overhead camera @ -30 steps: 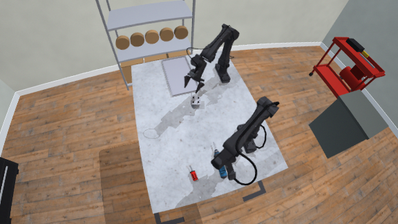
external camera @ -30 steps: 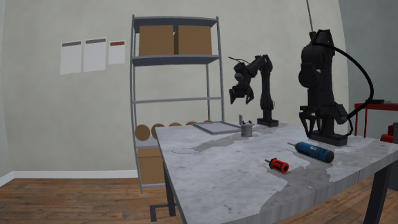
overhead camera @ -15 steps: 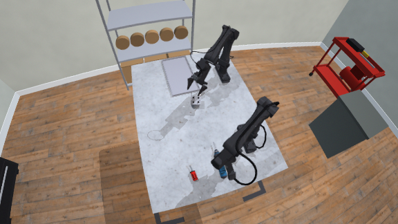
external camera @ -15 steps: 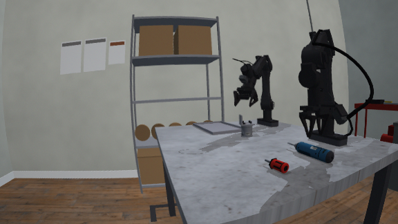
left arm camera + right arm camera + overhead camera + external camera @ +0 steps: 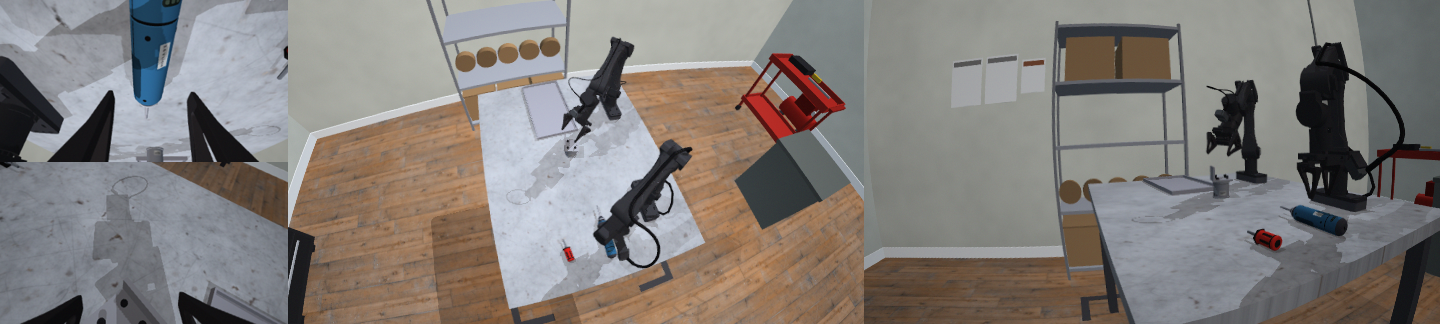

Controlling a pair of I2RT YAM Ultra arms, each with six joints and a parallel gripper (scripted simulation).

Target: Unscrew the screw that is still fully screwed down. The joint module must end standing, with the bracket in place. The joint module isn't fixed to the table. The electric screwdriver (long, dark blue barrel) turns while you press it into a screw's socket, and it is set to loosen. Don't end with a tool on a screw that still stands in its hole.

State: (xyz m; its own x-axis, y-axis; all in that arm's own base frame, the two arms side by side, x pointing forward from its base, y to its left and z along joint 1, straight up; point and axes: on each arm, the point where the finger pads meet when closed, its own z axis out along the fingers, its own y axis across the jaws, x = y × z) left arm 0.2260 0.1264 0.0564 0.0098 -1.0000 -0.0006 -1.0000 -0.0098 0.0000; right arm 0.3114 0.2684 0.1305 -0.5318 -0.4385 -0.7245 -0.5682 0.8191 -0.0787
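Now: right hand 1 cm past the grey bracket and 8 cm above it. Round my right hand: screw 1 cm ahead, 1 cm to the left, 9 cm below; bit 7 cm behind, 32 cm to the left, 14 cm below; joint module 1 cm behind, 13 cm below.
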